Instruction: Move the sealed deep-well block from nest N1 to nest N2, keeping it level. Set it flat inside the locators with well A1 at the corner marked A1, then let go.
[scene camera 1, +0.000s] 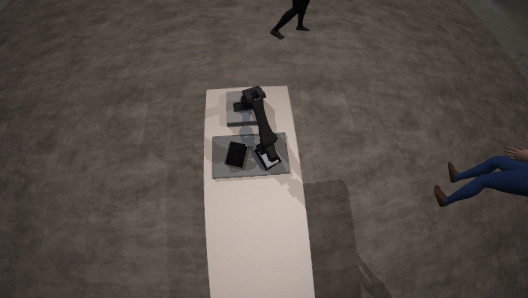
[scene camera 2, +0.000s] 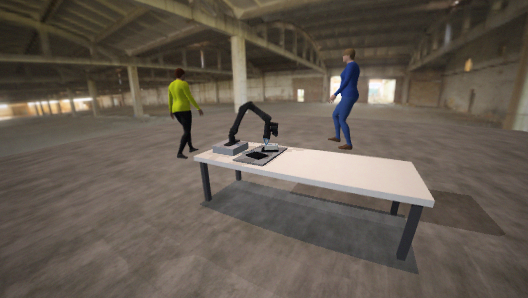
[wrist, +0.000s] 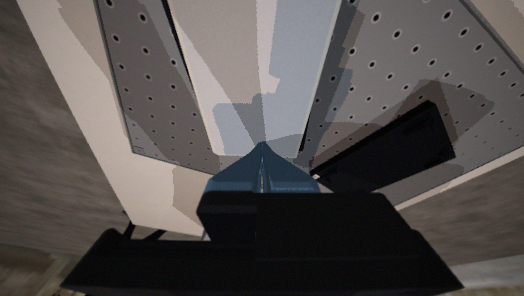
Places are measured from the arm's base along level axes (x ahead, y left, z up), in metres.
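Pixels of known places: gripper, between the fingertips: (scene camera 2: 266, 144) (wrist: 262, 147); arm's base, origin of its link: (scene camera 1: 247, 105) (scene camera 2: 232, 143).
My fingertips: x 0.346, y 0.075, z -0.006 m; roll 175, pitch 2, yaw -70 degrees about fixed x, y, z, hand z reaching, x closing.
Ahead of a thing's pixels: the offset from my fingertips to its top centre. Level surfaces: height alone.
The deep-well block @(dx +0.046, dy +0.022, dz +0.005 m) (scene camera 1: 270, 161) (scene camera 2: 271, 147) (wrist: 225, 75) has a pale, flat top. It rests in one black nest on the grey perforated board (scene camera 1: 220, 172) (scene camera 2: 243, 159) (wrist: 160, 112) and looks level. The other black nest @(dx -0.008, dy -0.190, dz -0.036 m) (scene camera 1: 236, 154) (scene camera 2: 257, 155) (wrist: 395, 142) holds no block and lies at an angle to it. Nest labels and well A1 are not legible. My gripper (scene camera 2: 266, 142) (wrist: 262, 147) is shut with its blue fingertips together and empty. In the wrist view the tips overlap the near end of the block's top; whether they touch it is unclear.
The arm's grey base block (scene camera 1: 234, 117) (scene camera 2: 231, 148) stands behind the board on the white table @(dz -0.067 m) (scene camera 1: 255, 225) (scene camera 2: 350, 172). A person in blue (scene camera 1: 492, 175) (scene camera 2: 348, 82) and one in yellow and black (scene camera 1: 295, 14) (scene camera 2: 180, 97) are on the floor away from the table.
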